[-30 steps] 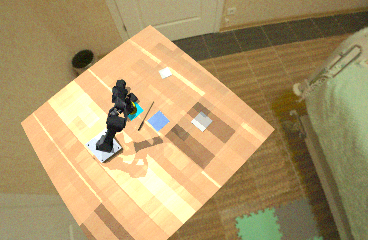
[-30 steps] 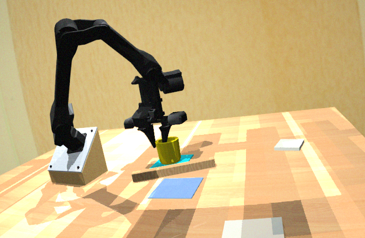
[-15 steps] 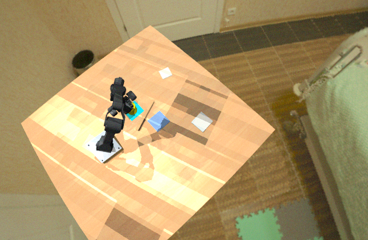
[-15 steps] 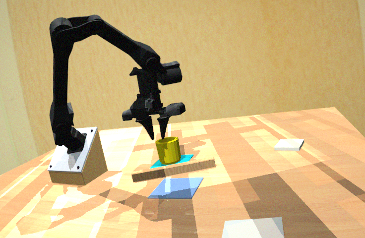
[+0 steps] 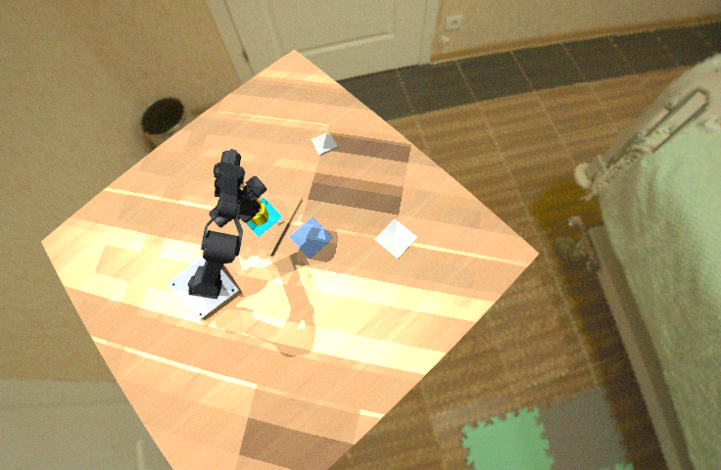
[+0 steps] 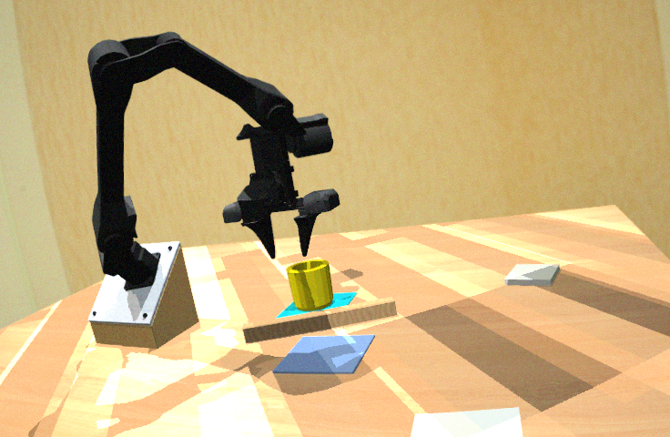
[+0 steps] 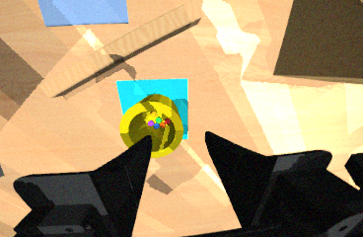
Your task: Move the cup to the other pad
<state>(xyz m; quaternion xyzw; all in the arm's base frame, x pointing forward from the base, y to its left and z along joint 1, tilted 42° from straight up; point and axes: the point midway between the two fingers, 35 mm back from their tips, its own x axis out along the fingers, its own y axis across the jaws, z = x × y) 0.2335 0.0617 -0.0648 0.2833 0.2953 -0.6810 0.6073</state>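
My gripper tip is now 50 mm above the yellow cup and 20 mm short of it. Also, from my gripper tip: cyan pad (100 mm below, 30 mm ahead); then wooden bar (90 mm to the right, 90 mm below, 70 mm ahead); then blue marble (70 mm below, 30 mm ahead, 20 mm to the left).
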